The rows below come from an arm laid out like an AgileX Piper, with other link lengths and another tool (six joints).
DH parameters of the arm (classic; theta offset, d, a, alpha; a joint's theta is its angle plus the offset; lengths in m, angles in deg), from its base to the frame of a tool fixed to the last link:
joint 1: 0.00 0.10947 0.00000 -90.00
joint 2: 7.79 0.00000 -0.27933 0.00
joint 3: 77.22 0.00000 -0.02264 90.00
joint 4: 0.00 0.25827 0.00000 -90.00
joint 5: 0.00 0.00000 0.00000 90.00
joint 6: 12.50 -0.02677 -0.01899 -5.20
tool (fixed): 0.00 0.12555 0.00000 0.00
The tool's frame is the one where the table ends.
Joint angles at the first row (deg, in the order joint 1, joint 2, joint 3, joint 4, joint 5, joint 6):
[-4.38, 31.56, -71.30, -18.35, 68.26, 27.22]
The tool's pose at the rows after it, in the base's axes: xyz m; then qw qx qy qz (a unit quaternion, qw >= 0):
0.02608 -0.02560 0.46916 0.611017 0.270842 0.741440 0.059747
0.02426 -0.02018 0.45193 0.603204 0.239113 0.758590 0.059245
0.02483 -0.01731 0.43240 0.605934 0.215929 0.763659 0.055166
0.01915 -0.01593 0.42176 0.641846 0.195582 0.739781 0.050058
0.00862 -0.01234 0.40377 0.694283 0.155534 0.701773 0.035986
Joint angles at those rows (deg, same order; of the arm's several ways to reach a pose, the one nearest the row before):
[-4.38, 27.45, -69.79, -15.86, 65.19, 22.99]
[-4.38, 24.54, -65.56, -13.26, 64.39, 18.80]
[-4.38, 21.28, -60.03, -12.31, 61.46, 16.36]
[-4.38, 17.26, -55.20, -13.11, 55.37, 15.60]
[-4.38, 10.59, -47.90, -14.06, 46.51, 13.11]

